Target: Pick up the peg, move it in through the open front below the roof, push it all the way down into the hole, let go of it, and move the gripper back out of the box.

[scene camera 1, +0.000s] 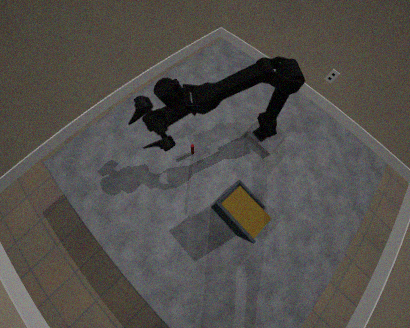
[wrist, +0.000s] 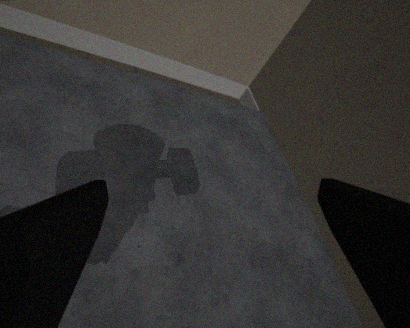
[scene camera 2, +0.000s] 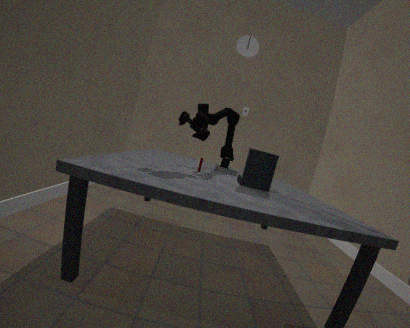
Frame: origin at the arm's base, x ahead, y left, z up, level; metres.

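Where they show: gripper, fingertip midpoint: (scene camera 1: 136,136) (wrist: 214,189) (scene camera 2: 185,129); arm's base, origin of the base link: (scene camera 1: 261,133) (scene camera 2: 224,167).
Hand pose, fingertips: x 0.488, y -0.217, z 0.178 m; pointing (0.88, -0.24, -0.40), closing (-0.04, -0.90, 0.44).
Each offset is from my fingertips to the top centre of the thing. "pt": to the spot under its first point.
The red peg @[dx -0.166, dy +0.091, dz -0.131 m] (scene camera 1: 192,149) (scene camera 2: 200,165) stands upright on the table, away from the box; it does not show in the wrist view. The box has a yellow-orange roof @[dx -0.173, dy +0.408, dz -0.009 m] (scene camera 1: 246,212) with dark grey walls around it. In scene camera 2 the box @[pt dx -0.089, dy +0.420, dz -0.108 m] (scene camera 2: 260,170) shows a dark grey side. Its hole does not show, and I cannot make out its open front. My gripper (scene camera 1: 138,135) (scene camera 2: 190,129) (wrist: 214,189) is open and empty. It hangs high above the table, well above the peg and off to its left in both scene views, apart from it.
The grey table (scene camera 1: 310,180) (scene camera 2: 165,195) (wrist: 225,230) carries the arm's base, the peg and the box. In scene camera 1 the box stands below and to the right of the peg. The arm's shadow (scene camera 1: 125,180) (wrist: 125,165) lies on the table. A far corner of the table shows in the wrist view.
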